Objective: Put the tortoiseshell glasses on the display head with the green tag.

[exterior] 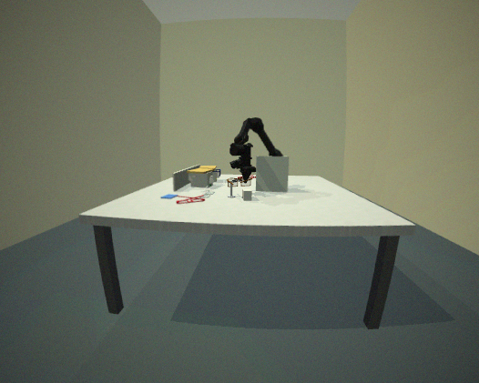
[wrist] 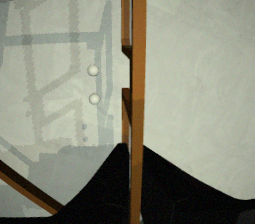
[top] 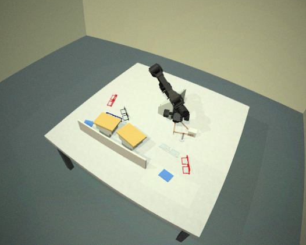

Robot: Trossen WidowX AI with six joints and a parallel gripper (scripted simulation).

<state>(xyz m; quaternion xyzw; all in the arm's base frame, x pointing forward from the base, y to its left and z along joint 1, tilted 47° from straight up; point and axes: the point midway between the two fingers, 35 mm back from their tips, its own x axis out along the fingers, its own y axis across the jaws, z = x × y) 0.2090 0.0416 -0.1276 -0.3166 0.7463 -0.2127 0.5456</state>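
My gripper tip is now 90 mm to the right of the small post, 80 mm short of it and 30 mm above it. Round my gripper tip: display head 430 mm to the right, 230 mm ahead; then white cube 150 mm to the left, 30 mm below; then long white board 380 mm ahead, 330 mm to the right.
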